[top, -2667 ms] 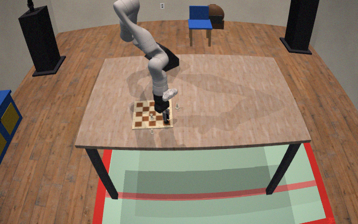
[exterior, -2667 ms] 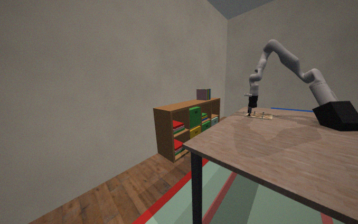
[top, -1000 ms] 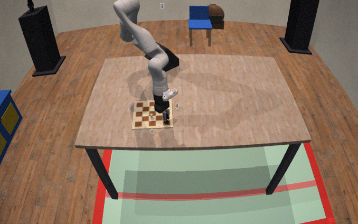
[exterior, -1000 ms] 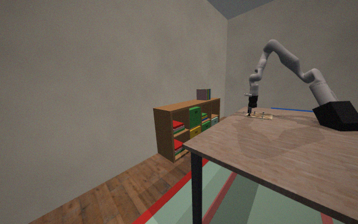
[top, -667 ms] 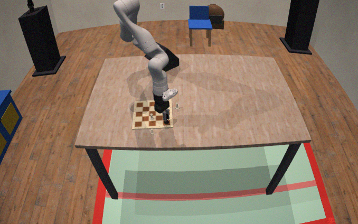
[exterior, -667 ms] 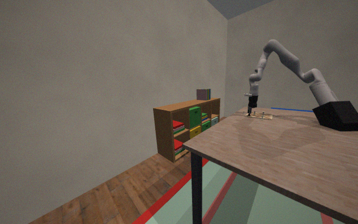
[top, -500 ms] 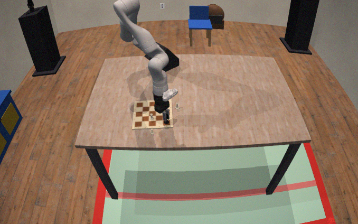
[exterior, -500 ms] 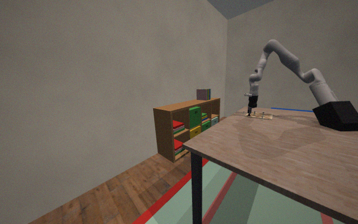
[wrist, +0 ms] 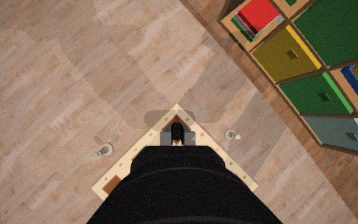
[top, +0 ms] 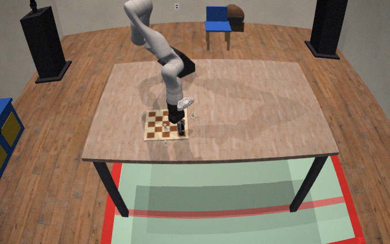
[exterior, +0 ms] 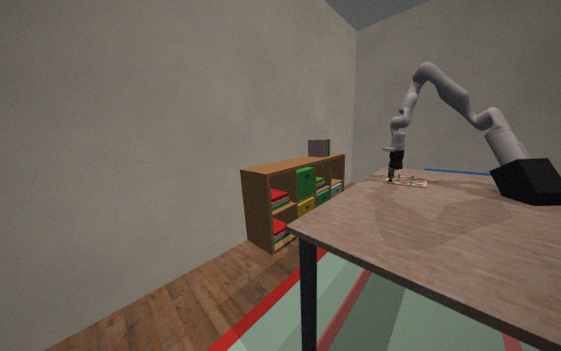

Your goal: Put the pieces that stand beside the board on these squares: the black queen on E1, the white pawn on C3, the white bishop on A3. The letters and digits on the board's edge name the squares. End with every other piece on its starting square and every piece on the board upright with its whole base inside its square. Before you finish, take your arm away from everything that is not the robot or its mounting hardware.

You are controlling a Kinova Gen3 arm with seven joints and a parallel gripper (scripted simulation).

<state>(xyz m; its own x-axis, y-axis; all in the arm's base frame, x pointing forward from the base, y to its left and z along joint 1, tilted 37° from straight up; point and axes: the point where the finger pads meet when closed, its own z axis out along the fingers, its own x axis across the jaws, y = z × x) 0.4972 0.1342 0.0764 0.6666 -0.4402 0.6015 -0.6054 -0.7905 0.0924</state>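
The black queen is 1 cm below my hand. Round my hand: white pawn: 7 cm ahead, 7 cm to the right, 3 cm below; chessboard: 7 cm behind, 8 cm to the right, 4 cm below.
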